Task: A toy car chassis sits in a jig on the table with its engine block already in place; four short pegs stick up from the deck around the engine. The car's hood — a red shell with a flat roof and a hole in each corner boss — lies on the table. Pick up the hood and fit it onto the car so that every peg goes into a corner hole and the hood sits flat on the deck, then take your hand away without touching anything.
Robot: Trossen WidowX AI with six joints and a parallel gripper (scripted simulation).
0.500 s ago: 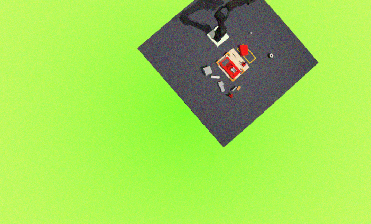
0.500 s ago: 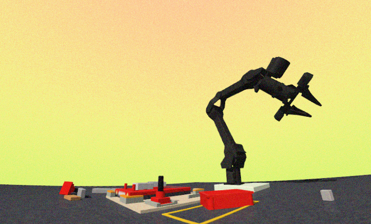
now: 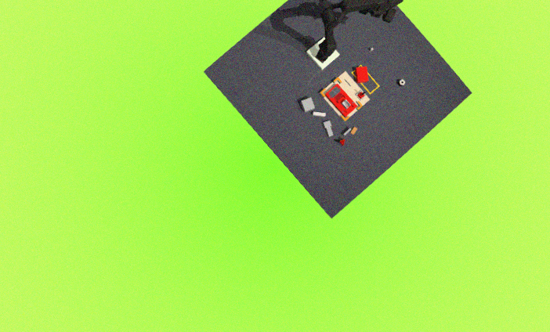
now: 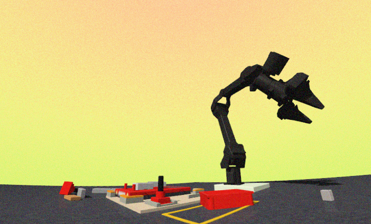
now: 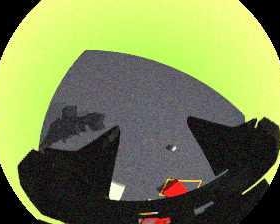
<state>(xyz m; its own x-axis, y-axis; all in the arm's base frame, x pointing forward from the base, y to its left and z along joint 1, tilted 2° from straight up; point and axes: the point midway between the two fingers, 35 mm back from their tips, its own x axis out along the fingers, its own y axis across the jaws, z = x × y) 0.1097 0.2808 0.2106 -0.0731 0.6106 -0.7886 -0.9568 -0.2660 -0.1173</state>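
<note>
Now: the red hood 23 cm to the right of my gripper tip, 17 cm below it and 17 cm ahead of it. From my gripper tip the other things lie so: small grey piece: 18 cm below, 12 cm ahead, 5 cm to the right; then beige jig: 42 cm to the right, 18 cm below, 18 cm ahead; then grey engine block: 46 cm to the right, 21 cm ahead, 17 cm below.
</note>
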